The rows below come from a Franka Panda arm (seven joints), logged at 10 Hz.
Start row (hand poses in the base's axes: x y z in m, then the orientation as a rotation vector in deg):
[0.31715 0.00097 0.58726 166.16 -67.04 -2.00]
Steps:
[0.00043 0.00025 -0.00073 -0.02 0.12 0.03]
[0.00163 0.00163 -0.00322 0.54 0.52 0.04]
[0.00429 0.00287 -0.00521 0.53 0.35 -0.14]
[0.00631 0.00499 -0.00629 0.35 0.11 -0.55]
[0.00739 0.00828 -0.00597 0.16 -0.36 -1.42]
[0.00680 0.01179 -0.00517 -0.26 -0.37 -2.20]
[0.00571 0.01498 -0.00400 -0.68 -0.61 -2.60]
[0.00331 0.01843 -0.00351 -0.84 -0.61 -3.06]
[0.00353 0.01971 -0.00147 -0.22 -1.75 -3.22]
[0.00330 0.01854 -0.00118 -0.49 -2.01 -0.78]
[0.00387 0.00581 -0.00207 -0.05 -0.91 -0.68]
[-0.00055 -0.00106 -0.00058 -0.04 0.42 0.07]
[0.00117 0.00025 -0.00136 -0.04 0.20 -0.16]
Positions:
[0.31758 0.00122 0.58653 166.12 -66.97 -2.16]
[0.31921 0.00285 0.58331 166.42 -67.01 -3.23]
[0.32350 0.00572 0.57810 166.66 -67.33 -4.06]
[0.32981 0.01071 0.57181 -166.44 68.16 4.43]
[0.33720 0.01899 0.56584 -165.30 70.09 3.99]
[0.34400 0.03078 0.56067 -163.98 73.28 3.29]
[0.34971 0.04576 0.55667 -162.58 77.13 1.97]
[0.35302 0.06419 0.55316 160.13 -81.28 -0.54]
[0.35655 0.08390 0.55169 -157.98 85.86 -2.05]
[0.35985 0.10244 0.55051 -156.88 86.66 -5.17]
[0.36372 0.10825 0.54844 -155.99 87.39 -6.45]
[0.36317 0.10719 0.54786 -156.27 87.41 -5.92]
[0.36434 0.10744 0.54650 -156.28 87.69 -5.68]

